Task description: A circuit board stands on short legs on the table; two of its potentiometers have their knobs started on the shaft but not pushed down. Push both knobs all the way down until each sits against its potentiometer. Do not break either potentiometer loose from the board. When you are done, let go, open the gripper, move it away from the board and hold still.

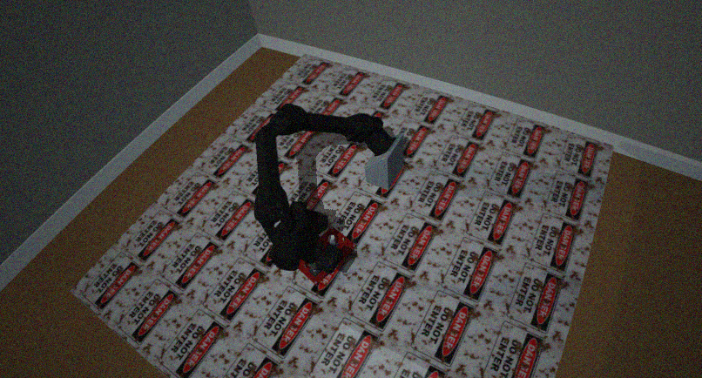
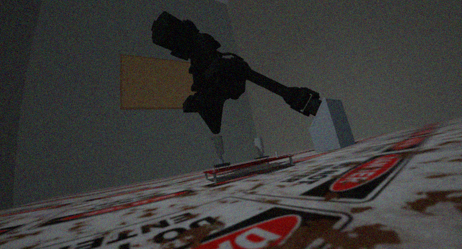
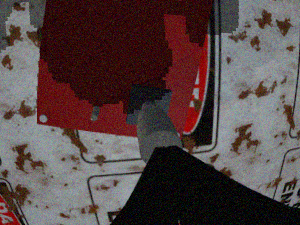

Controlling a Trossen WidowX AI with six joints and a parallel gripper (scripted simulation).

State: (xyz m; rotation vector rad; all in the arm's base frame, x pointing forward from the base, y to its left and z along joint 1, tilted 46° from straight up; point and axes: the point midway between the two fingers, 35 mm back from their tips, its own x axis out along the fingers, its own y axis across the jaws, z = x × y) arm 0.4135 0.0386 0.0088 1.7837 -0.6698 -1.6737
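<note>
The knob lies 20 mm below my gripper tip.
</note>
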